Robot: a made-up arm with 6 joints. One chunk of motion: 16 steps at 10 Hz.
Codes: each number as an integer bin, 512 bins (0 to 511) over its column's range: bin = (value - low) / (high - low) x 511, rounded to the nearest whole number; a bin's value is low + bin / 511 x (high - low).
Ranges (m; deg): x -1.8..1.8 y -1.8..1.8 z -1.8..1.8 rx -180..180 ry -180..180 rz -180..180
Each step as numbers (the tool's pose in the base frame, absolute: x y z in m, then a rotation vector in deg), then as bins.
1 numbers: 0.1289 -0.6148 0.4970 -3.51 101.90 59.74
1 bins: 274 168 326 251 400 340
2 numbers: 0.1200 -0.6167 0.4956 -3.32 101.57 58.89
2 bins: 273 168 326 251 400 339
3 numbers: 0.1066 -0.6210 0.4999 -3.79 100.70 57.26
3 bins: 271 167 326 250 398 337
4 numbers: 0.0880 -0.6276 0.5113 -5.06 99.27 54.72
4 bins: 268 166 328 248 396 333
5 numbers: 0.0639 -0.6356 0.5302 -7.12 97.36 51.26
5 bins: 265 165 331 245 394 328
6 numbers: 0.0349 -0.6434 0.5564 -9.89 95.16 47.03
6 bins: 260 164 334 241 391 322
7 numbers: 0.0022 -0.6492 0.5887 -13.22 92.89 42.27
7 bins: 256 163 339 237 387 315
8 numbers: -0.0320 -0.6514 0.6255 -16.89 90.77 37.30
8 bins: 251 163 344 232 384 308
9 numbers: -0.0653 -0.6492 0.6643 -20.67 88.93 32.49
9 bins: 246 163 350 226 382 302
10 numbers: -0.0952 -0.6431 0.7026 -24.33 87.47 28.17
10 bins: 242 164 355 221 380 295
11 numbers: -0.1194 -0.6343 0.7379 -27.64 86.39 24.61
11 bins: 239 165 360 216 378 290
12 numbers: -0.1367 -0.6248 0.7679 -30.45 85.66 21.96
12 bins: 236 167 364 212 377 287
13 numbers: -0.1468 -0.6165 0.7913 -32.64 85.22 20.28
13 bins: 235 168 368 209 376 284
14 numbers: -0.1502 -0.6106 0.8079 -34.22 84.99 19.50
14 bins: 234 169 370 207 376 283
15 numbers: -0.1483 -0.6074 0.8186 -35.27 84.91 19.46
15 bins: 234 169 372 205 376 283
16 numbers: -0.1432 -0.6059 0.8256 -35.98 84.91 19.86
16 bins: 235 169 373 204 376 284
